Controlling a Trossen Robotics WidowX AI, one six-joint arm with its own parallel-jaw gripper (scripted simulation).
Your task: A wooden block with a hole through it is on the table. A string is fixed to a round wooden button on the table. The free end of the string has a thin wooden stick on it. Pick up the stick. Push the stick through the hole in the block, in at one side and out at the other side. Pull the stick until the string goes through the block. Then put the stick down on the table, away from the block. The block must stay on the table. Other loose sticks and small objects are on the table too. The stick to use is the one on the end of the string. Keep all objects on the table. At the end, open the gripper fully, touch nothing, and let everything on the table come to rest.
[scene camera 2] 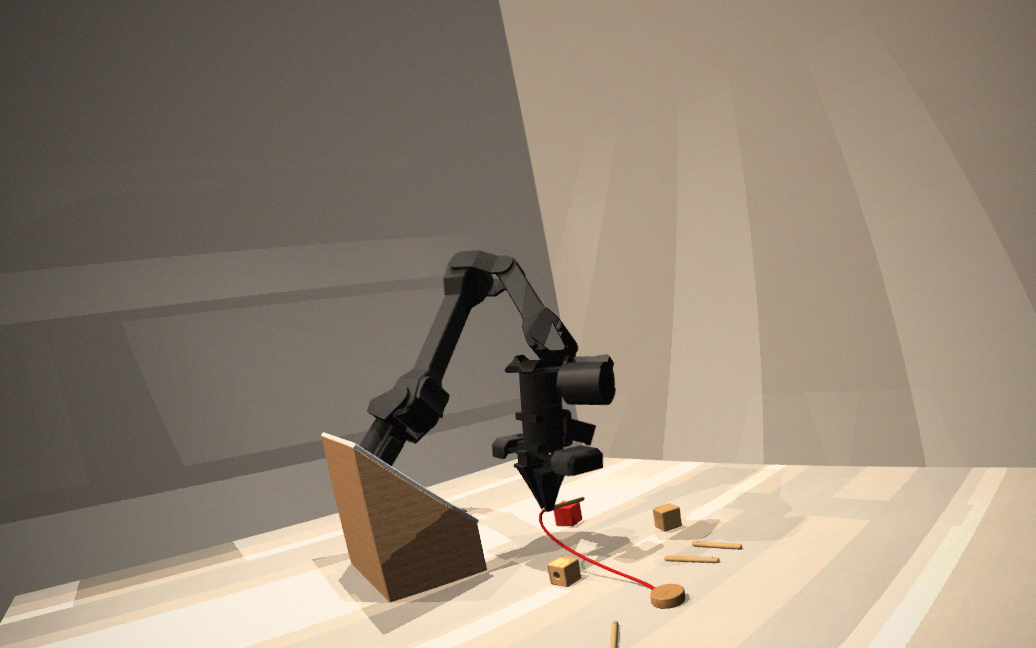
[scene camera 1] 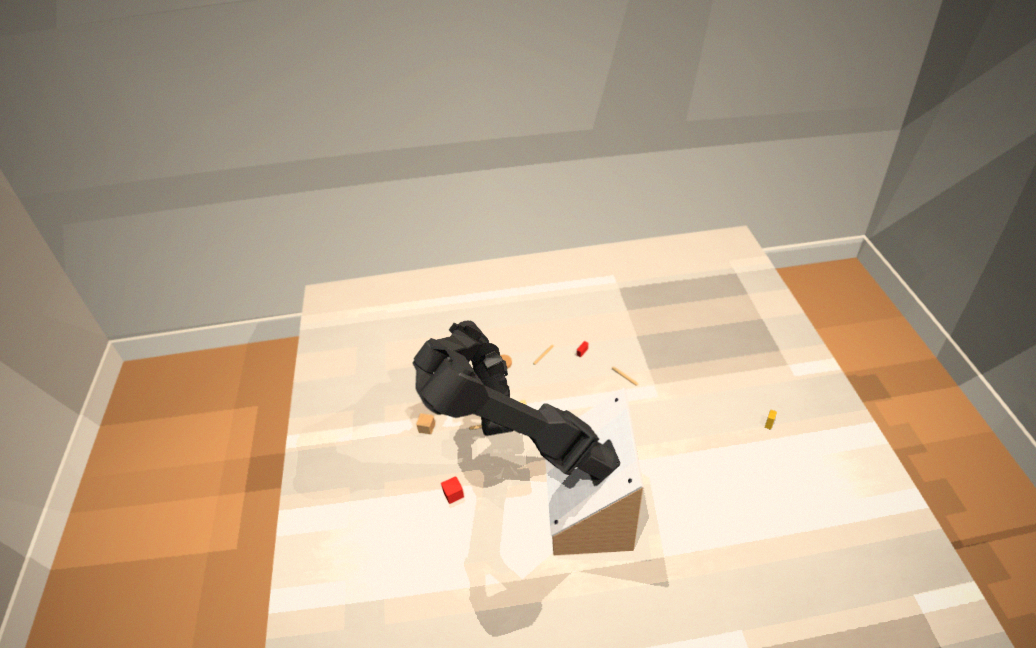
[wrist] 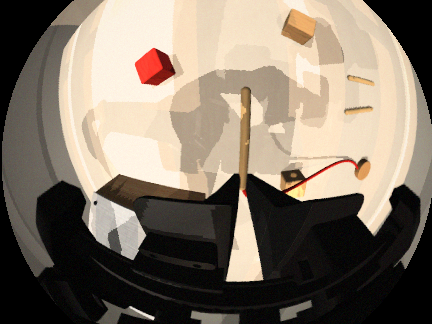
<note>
In view: my gripper (scene camera 2: pixel 547 510), a thin wooden stick (wrist: pixel 245 100) and a red cube (wrist: pixel 154 67).
My gripper also shows in scene camera 1 (scene camera 1: pixel 502 423) and in the wrist view (wrist: pixel 242 178).
</note>
